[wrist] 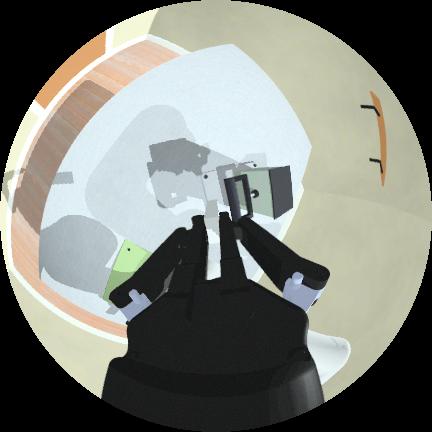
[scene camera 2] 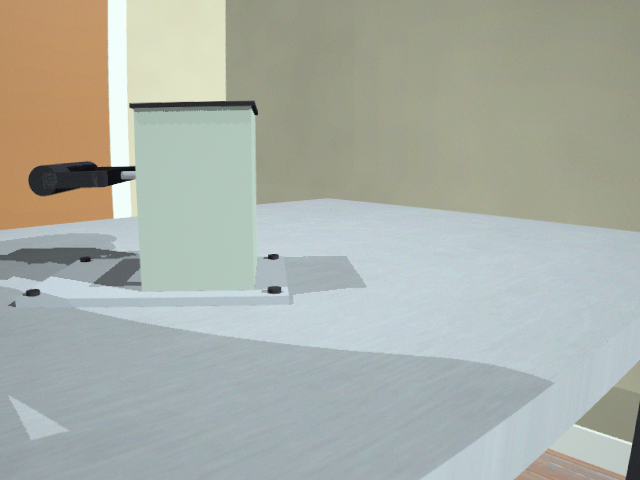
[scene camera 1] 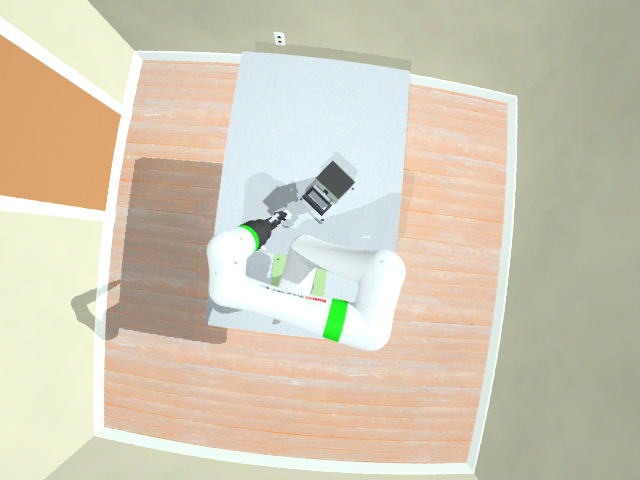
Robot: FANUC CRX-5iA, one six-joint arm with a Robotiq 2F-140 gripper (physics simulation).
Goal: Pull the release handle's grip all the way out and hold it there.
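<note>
The release handle's housing is an upright pale green box with a dark lid. Its black, frame-shaped grip stands out from one side, with a gap to the box. A short pale rod shows between grip and box. My gripper is shut with nothing held between its fingers. In scene camera 1 its pale tips are to the lower left of the grip, apart from it. In the wrist view the grip is just right of the tips. The gripper does not show in scene camera 2.
The housing stands on a bolted base plate on the grey table. My white arm bends over the near end of the table, above green plates. A wall stands behind the table's far edge.
</note>
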